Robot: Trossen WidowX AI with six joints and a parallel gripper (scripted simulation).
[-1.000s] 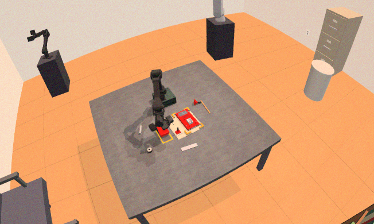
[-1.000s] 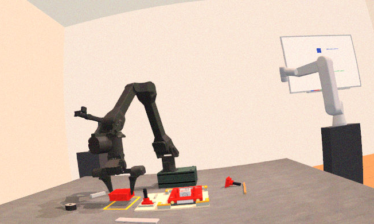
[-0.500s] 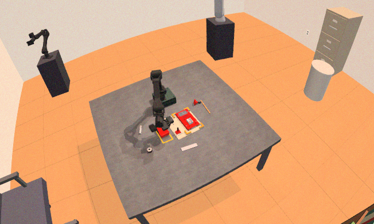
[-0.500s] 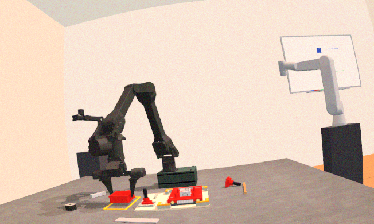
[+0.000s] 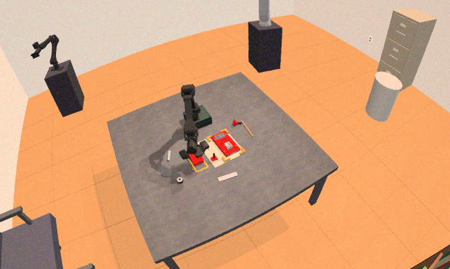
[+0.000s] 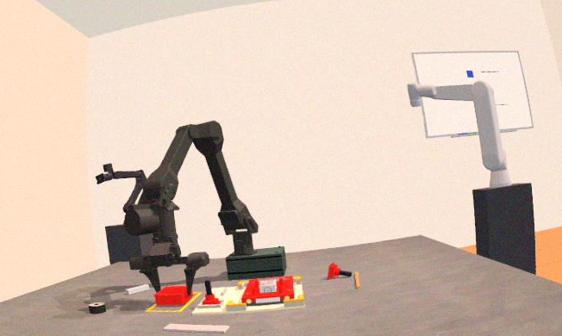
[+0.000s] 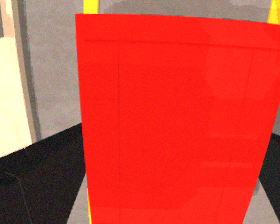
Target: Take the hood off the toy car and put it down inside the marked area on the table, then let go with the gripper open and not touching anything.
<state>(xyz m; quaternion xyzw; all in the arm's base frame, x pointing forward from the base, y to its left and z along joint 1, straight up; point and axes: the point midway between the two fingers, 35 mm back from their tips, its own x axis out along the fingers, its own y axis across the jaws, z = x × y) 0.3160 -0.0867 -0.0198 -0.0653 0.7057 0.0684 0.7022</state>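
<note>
My gripper tip is now 10 mm below the hood.
</note>
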